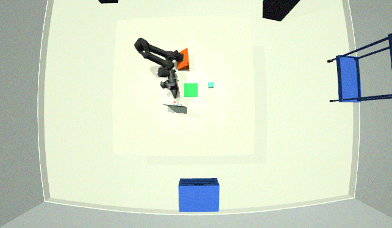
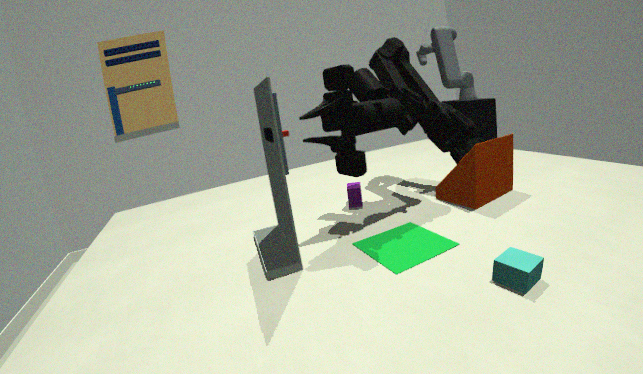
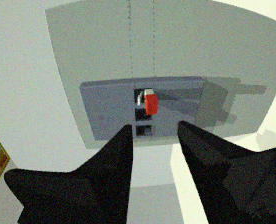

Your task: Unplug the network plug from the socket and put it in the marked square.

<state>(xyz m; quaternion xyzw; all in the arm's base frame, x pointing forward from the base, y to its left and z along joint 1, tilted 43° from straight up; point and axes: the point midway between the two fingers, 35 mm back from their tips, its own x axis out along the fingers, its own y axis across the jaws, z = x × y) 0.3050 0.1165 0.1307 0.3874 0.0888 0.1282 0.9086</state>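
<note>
The network plug is 4 cm ahead of my gripper tip. Also, from my gripper tip: green marked square 19 cm below, 11 cm behind, 10 cm to the left; then grey upright panel 7 cm below, 6 cm ahead, 1 cm to the left.
</note>
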